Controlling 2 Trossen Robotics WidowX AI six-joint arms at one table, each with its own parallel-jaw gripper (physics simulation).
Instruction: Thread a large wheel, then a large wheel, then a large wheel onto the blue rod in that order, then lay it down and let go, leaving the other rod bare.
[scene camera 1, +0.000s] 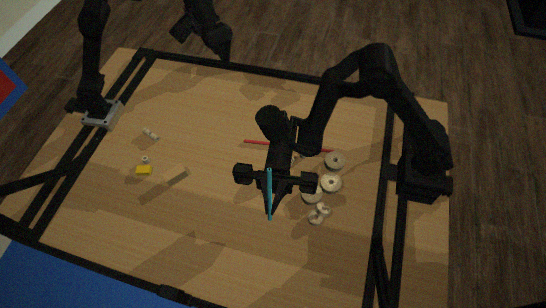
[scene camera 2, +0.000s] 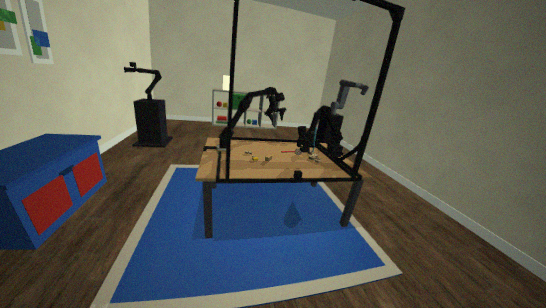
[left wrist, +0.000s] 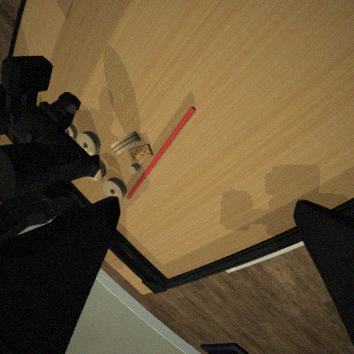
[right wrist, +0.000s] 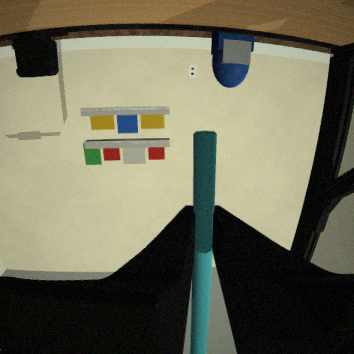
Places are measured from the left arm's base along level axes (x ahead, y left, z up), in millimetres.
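Where they show: left gripper, fingertip midpoint: (scene camera 1: 222, 59) (scene camera 2: 277, 121) (left wrist: 207, 206); right gripper, fingertip midpoint: (scene camera 1: 269, 214) (scene camera 2: 314, 147) (right wrist: 201, 213); left arm's base at its link origin: (scene camera 1: 100, 110) (scene camera 2: 223, 147); right arm's base at its link origin: (scene camera 1: 425, 167) (scene camera 2: 335, 144).
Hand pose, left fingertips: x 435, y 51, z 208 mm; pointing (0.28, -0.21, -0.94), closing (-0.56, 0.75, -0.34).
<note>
Things, the pixels of their top centre, and the offset from my left fingertips. "*": a spot on its surface instead.
- blue rod at its top centre: (scene camera 1: 266, 175) (scene camera 2: 316, 127) dx +179, dy -327, dz +44 mm
- large wheel at a spot on its surface: (left wrist: 111, 182) * dx +293, dy -122, dz -225 mm
- red rod at its top centre: (left wrist: 153, 161) (scene camera 1: 288, 145) (scene camera 2: 295, 151) dx +177, dy -75, dz -236 mm
- striped pale piece at its top centre: (left wrist: 116, 147) dx +174, dy -135, dz -189 mm
- holed plate at its top centre: (left wrist: 139, 152) dx +184, dy -108, dz -237 mm
- yellow block at its top centre: (scene camera 1: 142, 169) dx -219, dy -221, dz -230 mm
- brown block at its top centre: (scene camera 1: 173, 172) dx -118, dy -224, dz -215 mm
The blue rod (scene camera 1: 270, 195) (scene camera 2: 314, 136) (right wrist: 204, 175) stands steeply in my right gripper (scene camera 1: 270, 211) (right wrist: 201, 213), which is shut on it above the table. No wheel shows on the rod. Three large pale wheels (scene camera 1: 329, 164) (scene camera 1: 325, 186) (scene camera 1: 311, 199) lie on the table near the right arm; the third is partly covered by the gripper. One large wheel (left wrist: 111, 182) also shows in the left wrist view, by the end of the red rod (scene camera 1: 256, 143) (scene camera 2: 288, 151) (left wrist: 165, 149), which lies bare. My left gripper (scene camera 2: 279, 120) (left wrist: 207, 206) is open and empty, high beyond the back edge.
Two small wheels (scene camera 1: 325, 206) (scene camera 1: 314, 220) lie near the large ones. A striped pale piece (left wrist: 126, 143) and a holed plate (left wrist: 141, 152) lie near the red rod. At the left are a yellow block (scene camera 1: 143, 170), a brown block (scene camera 1: 177, 176) and small pale parts (scene camera 1: 151, 134) (scene camera 1: 145, 159). A black frame (scene camera 1: 280, 74) borders the table.
</note>
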